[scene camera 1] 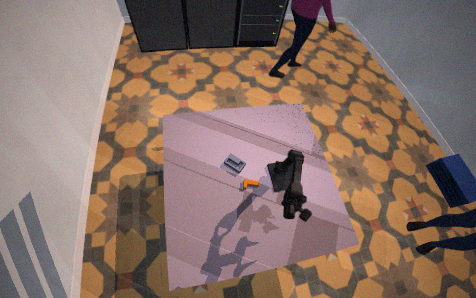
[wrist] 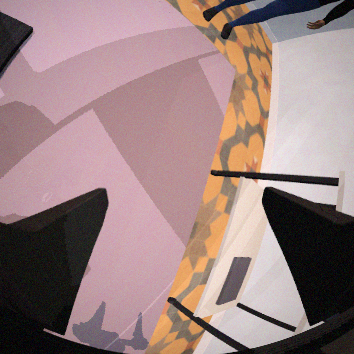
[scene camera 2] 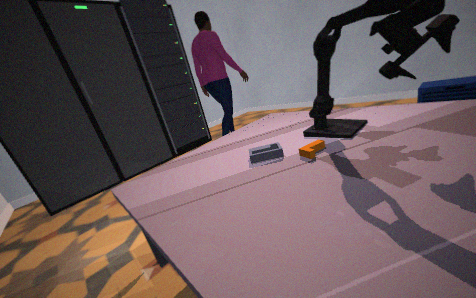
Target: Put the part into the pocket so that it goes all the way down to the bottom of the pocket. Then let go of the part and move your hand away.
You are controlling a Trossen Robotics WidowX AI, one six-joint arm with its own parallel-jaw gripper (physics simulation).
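Places are measured from the arm's base along level axes (x ahead, y left, z up), in millimetres.
Pixels of known places: gripper, fingertip midpoint: [scene camera 1: 300, 215] [wrist: 186, 195] [scene camera 2: 431, 66]; arm's base, link origin: [scene camera 1: 278, 169] [scene camera 2: 320, 127].
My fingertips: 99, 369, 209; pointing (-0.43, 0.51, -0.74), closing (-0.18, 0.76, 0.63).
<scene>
Ahead of a thing's pixels: the offset from my fingertips to its middle, as dx, dy, dz. Level surfaces: height alone.
The orange L-shaped part @[+143, -330, -218] [scene camera 1: 251, 183] [scene camera 2: 312, 149] lies on the pink table top, apart from the pocket block and between it and the arm's base. The grey pocket block @[+193, -528, -214] [scene camera 1: 237, 168] [scene camera 2: 267, 157] sits on the table with its recess facing up; the pocket's bottom is hard to make out. My gripper [scene camera 1: 298, 213] [scene camera 2: 430, 65] [wrist: 186, 195] is open and empty, raised high above the table and well away from both. The part and pocket block do not show in the wrist view.
The arm's black base plate [scene camera 1: 276, 181] [scene camera 2: 341, 130] [wrist: 11, 40] stands on the pink table @[dz -232] [scene camera 1: 190, 250] [scene camera 2: 240, 240] [wrist: 125, 30], close to the part. Shadows of the arm fall across the table. Black cabinets [scene camera 1: 160, 25] [scene camera 2: 100, 90] and people stand beyond the table on the floor.
</scene>
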